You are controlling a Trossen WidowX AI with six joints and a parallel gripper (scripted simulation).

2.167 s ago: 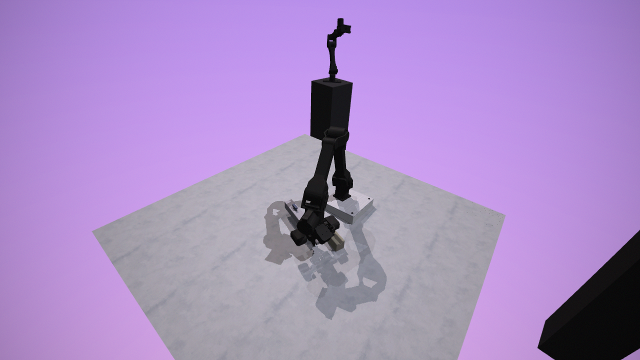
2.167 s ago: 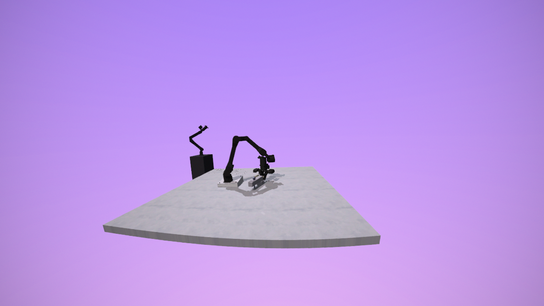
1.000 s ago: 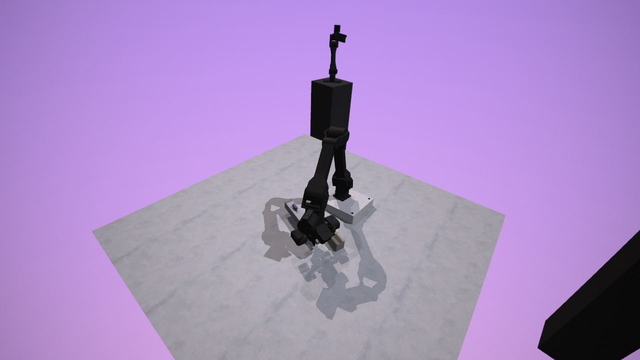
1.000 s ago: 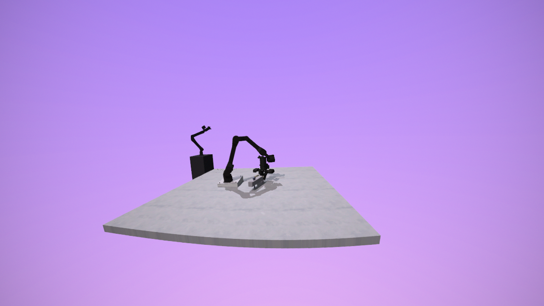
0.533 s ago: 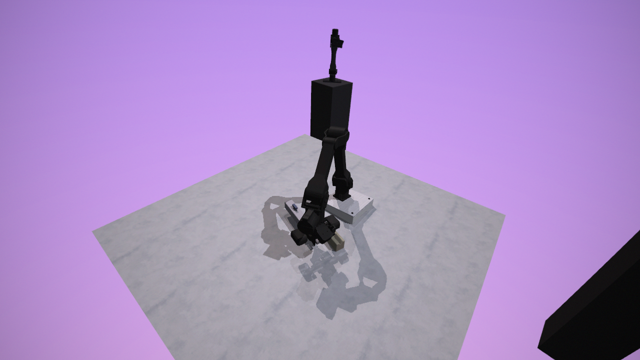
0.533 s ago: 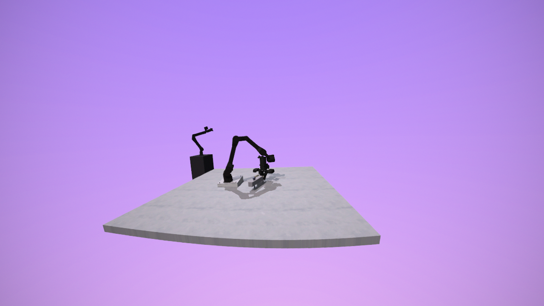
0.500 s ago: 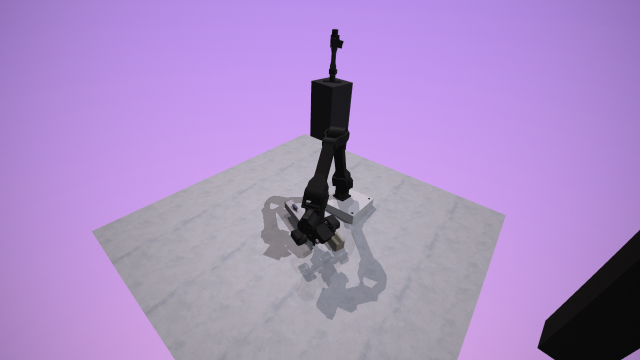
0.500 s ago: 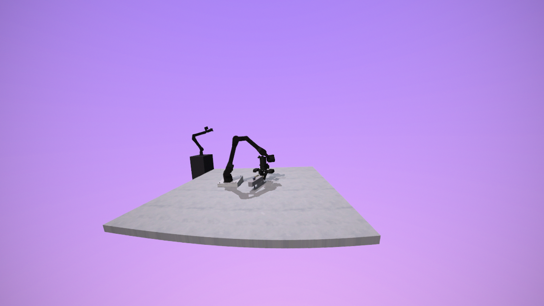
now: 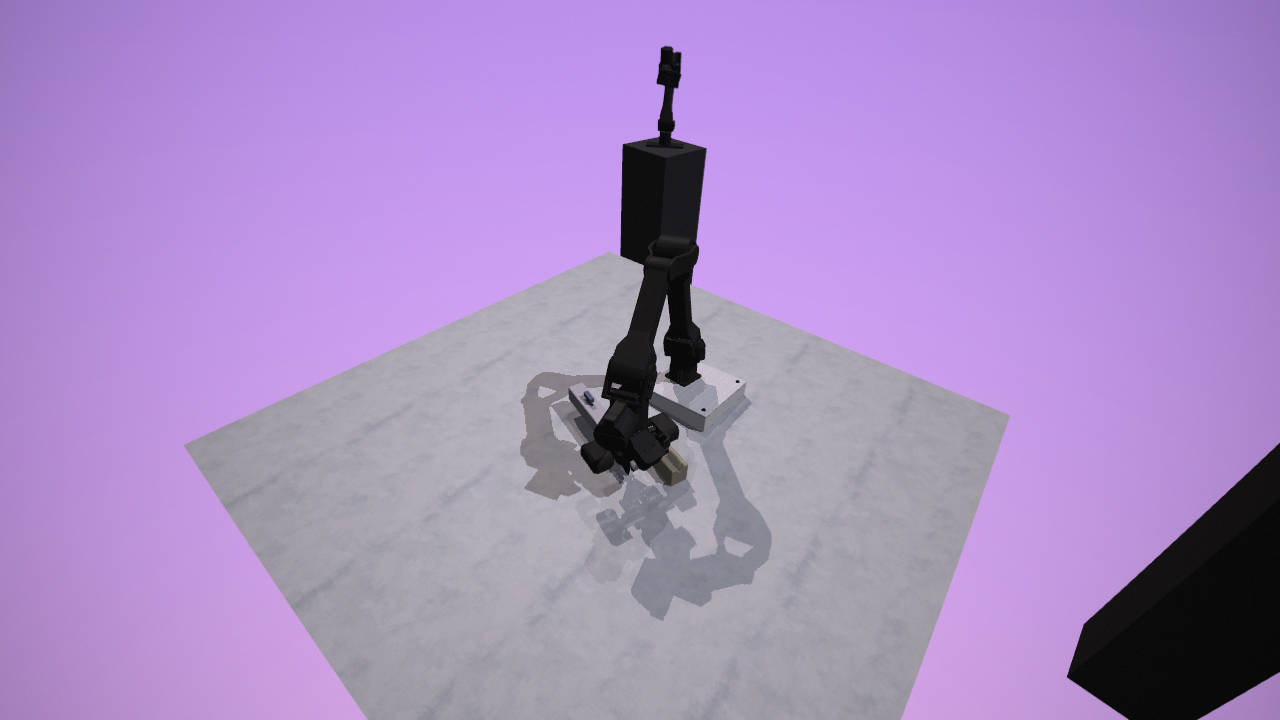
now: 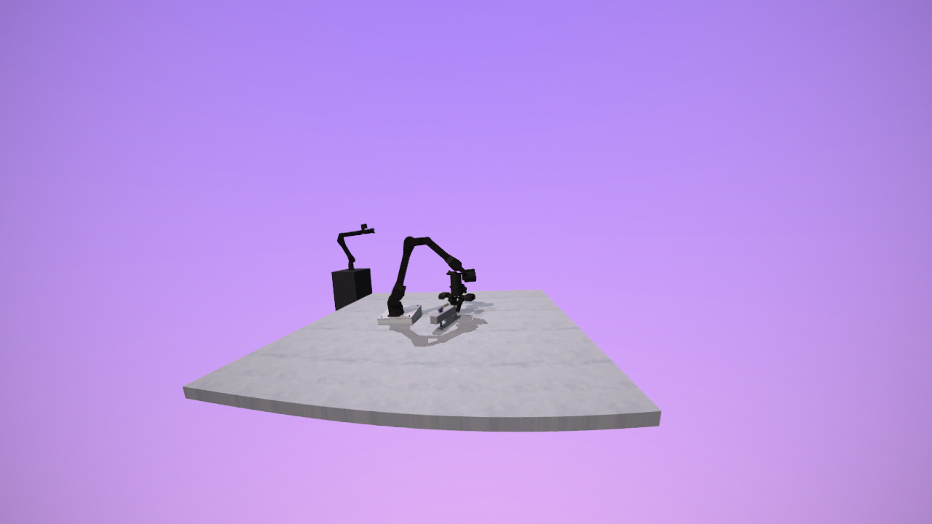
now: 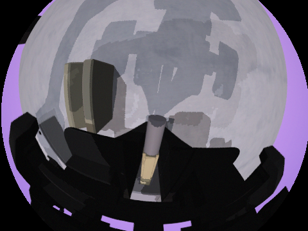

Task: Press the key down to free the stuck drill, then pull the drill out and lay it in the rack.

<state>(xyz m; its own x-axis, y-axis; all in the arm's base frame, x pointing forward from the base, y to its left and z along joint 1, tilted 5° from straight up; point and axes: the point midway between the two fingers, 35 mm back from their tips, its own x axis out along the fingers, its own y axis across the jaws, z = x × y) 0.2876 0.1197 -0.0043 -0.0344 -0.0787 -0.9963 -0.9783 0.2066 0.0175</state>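
Right now the drill is 10 mm behind my gripper tip, 40 mm to the right of it and 40 mm above it. The rest, counted from my gripper tip: rack: 70 mm behind, 40 mm to the left, 10 mm above; long grey block: 30 mm behind, 140 mm to the right, 30 mm above; key: 40 mm behind, 170 mm to the right, 40 mm above.
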